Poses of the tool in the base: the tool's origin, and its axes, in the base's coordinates. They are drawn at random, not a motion.
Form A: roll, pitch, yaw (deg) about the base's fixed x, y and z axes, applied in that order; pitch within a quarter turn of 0, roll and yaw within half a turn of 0; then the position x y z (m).
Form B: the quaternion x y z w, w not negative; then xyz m. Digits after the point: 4 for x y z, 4 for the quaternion.
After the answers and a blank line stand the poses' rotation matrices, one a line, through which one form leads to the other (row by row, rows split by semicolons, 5 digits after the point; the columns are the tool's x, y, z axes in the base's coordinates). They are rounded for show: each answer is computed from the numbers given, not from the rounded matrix.
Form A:
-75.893 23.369 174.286 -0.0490 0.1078 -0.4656
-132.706 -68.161 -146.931 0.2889 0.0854 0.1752
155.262 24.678 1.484 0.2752 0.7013 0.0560
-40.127 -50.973 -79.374 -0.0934 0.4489 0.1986
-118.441 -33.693 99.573 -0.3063 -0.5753 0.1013
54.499 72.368 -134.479 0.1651 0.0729 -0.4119
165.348 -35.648 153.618 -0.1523 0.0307 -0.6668
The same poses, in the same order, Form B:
0.1895 0.5935 -0.7775 0.0859 -0.0490 0.1078 -0.4656
0.4314 -0.6634 0.4646 0.3975 0.2889 0.0854 0.1752
0.9536 0.0581 -0.2060 0.2119 0.2752 0.7013 0.0560
-0.4964 -0.1133 -0.6551 0.5582 -0.0934 0.4489 0.1986
-0.4176 -0.7237 0.2133 0.5064 -0.3063 -0.5753 0.1013
0.6270 -0.1377 -0.7663 0.0283 0.1651 0.0729 -0.4119
-0.2535 -0.9104 -0.1875 0.2679 -0.1523 0.0307 -0.6668

-0.91341 0.35851 -0.19276; 0.09140 -0.28082 -0.95540; -0.39665 -0.89029 0.22374
-0.31174 -0.94169 -0.12662; -0.20298 0.19618 -0.95933; 0.92823 -0.27336 -0.25230
0.90836 0.19818 -0.36824; 0.02353 -0.90340 -0.42815; -0.41752 0.38025 -0.82528
0.11611 0.84383 0.52390; -0.61889 -0.35109 0.70265; 0.77685 -0.40582 0.48147
-0.13837 0.38850 -0.91100; 0.82044 0.56020 0.11429; 0.55474 -0.73160 -0.39625
-0.21223 -0.12926 -0.96863; -0.21612 -0.96046 0.17552; -0.95302 0.24659 0.17590
-0.72798 0.56197 -0.39273; 0.36109 0.80121 0.47715; 0.58280 0.20555 -0.78619

